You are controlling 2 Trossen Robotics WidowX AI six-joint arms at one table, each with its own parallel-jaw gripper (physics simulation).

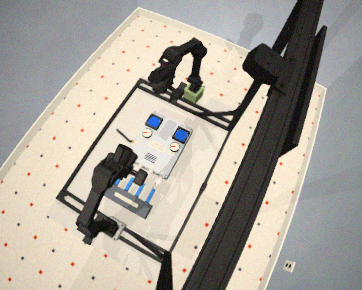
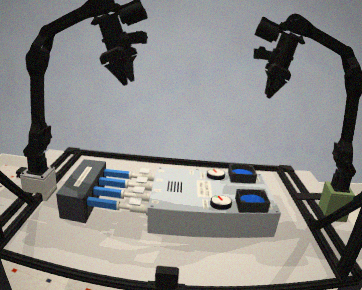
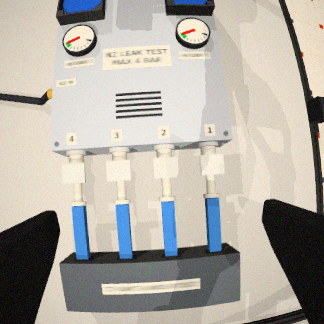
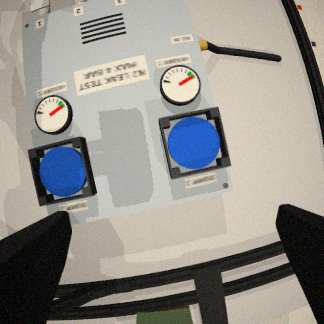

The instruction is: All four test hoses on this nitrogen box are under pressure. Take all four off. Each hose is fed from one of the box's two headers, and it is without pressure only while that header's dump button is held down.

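Frame: origin at the left arm's base, x right, y ahead, z up, level; metres.
Seen in the pictures: left gripper, fingertip midpoint: (image 1: 132, 166) (image 2: 129, 83) (image 3: 161, 217); right gripper, fingertip midpoint: (image 1: 162, 98) (image 2: 267, 96) (image 4: 176, 220); left arm's base, link origin: (image 1: 111, 228) (image 2: 37, 170); right arm's base, link origin: (image 1: 194, 88) (image 2: 339, 188).
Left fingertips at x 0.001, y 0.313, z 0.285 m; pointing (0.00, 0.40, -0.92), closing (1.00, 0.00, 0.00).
Offsets run from my left fingertips to a thing's top centre. "spot": to the spot under its first point.
The pale nitrogen box (image 2: 215, 222) (image 3: 85, 115) lies on the table. Four blue-sleeved hoses, 1 @(spot: dz -0.300, dx +0.091, dy -0.053 m) (image 3: 214, 225), 2 (image 3: 169, 229), 3 (image 3: 124, 231) and 4 @(spot: dz -0.300, dx -0.115, dy -0.054 m) (image 3: 81, 232), are on its numbered ports through white couplings. Two blue dump buttons (image 4: 63, 171) (image 4: 194, 143) sit in black frames, untouched. Both gauge needles, on the port-1 side @(spot: dz -0.270, dx +0.072, dy +0.265 m) (image 4: 53, 114) and port-4 side @(spot: dz -0.270, dx -0.114, dy +0.263 m) (image 4: 180, 85), point at the green marks; their small labels are blurred. My left gripper (image 2: 129, 82) (image 3: 161, 217) is open and empty, high above the hoses. My right gripper (image 2: 270, 95) (image 4: 176, 220) is open and empty, high above the button end.
A dark grey block (image 2: 75, 200) (image 3: 150, 300) with a pale label stands at the hoses' far ends. A black bent lever or pipe @(spot: dz -0.352, dx -0.259, dy +0.199 m) (image 4: 245, 53) with a yellow fitting sticks out beside the box. Black frame rails (image 1: 100, 137) surround the work area.
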